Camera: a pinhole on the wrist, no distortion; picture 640 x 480 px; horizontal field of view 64.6 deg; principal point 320.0 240.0 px. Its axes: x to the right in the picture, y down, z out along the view. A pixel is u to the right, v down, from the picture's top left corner.
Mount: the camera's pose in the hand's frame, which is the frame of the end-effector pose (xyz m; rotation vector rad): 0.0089 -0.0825 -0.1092 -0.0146 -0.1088 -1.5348
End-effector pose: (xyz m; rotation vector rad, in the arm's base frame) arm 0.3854 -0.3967 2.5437 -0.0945 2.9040 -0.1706
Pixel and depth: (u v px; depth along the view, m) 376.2 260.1 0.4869
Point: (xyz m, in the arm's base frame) 0.4788 -0.5347 2.1877
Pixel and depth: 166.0 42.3 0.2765
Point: 0.5351 -0.3854 2.4203
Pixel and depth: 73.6 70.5 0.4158
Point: 0.6005 -0.2694 2.2913
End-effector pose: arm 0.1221 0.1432 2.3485 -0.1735 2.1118 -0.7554
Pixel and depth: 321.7 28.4 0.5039
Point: 0.5517 0.0165 2.3698
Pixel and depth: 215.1 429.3 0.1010
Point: 0.0837 0.0896 2.3548
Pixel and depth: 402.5 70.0 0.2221
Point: 0.2406 0.0389 2.4128
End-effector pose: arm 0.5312 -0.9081 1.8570 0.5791 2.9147 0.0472
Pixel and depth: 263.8 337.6 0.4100
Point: 0.5262 -0.8875 1.5518
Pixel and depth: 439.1 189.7 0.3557
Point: 0.5629 -1.0549 1.6097
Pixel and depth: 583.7 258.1 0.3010
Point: 0.4795 -1.1048 1.6419
